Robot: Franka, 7 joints.
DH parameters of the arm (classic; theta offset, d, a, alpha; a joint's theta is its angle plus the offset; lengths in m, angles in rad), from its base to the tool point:
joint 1: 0 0.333 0 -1.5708
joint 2: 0 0 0 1.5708
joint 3: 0 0.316 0.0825 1.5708
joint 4: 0 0 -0.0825 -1.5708
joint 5: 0 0.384 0 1.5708
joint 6: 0 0 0.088 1.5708
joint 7: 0 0.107 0 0
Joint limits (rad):
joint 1: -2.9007..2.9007
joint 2: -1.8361..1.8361
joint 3: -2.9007..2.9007
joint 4: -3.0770..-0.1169
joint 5: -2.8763..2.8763
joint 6: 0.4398..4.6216
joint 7: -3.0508..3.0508
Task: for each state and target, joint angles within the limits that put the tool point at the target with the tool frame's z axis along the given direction. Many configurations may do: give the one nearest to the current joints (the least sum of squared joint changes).
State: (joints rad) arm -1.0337 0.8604 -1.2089 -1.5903 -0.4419 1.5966 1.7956
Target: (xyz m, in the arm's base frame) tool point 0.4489 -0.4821 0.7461 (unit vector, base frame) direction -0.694 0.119 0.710
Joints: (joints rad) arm -0.2875 1.2229 -1.8426 -0.7346 -1.0237 1.4788 1.7956
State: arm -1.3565 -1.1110 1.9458 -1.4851 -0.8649 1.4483 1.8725
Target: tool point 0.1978 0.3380 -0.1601 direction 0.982 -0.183 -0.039
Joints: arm -1.2659 -1.4760 2.7061 -1.8902 -1.1784 2.0903 1.8725
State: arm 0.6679 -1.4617 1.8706 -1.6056 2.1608 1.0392 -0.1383
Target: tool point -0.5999 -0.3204 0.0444 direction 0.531 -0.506 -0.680
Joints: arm 1.1074 -1.6562 1.8578 -1.2665 2.0250 1.1790 -0.1383
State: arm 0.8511 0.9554 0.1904 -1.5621 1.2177 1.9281 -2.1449
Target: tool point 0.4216 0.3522 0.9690 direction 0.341 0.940 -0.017
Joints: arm 0.7296 0.2343 -0.0769 -0.7539 0.8524 2.3455 -2.1449
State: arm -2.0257 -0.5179 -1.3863 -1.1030 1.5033 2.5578 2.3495
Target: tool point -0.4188 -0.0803 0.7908 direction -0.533 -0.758 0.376
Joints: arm -1.9071 -0.7147 -0.5874 -1.9324 1.7024 2.8352 2.3495
